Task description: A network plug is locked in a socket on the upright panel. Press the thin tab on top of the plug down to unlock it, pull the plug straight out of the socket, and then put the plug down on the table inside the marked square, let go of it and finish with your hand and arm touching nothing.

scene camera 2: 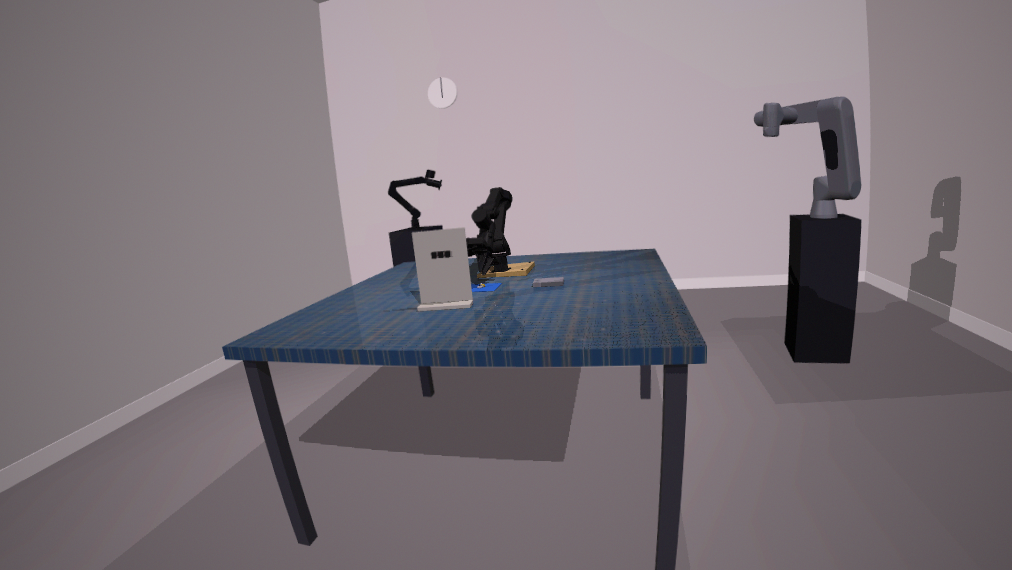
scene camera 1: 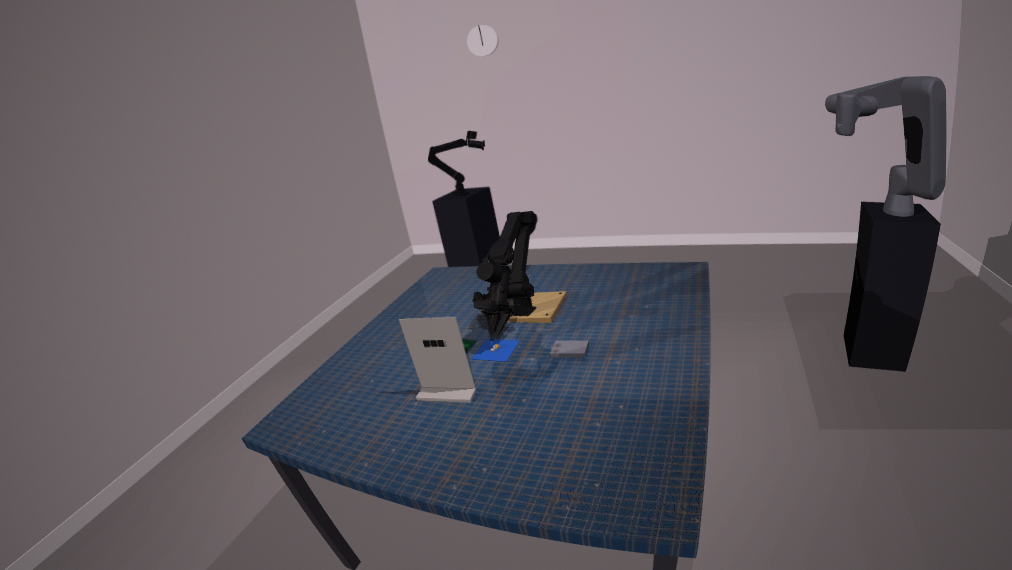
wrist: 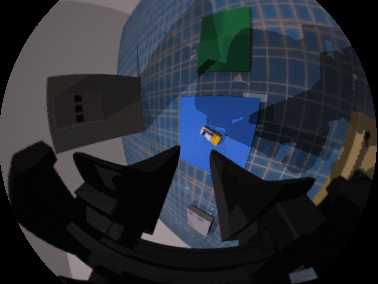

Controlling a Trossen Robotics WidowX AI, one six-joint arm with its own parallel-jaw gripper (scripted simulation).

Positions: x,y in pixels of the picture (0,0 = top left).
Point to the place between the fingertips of the gripper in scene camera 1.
494,334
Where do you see a green patch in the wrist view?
224,45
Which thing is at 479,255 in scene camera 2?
The gripper.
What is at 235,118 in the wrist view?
A blue marked square.
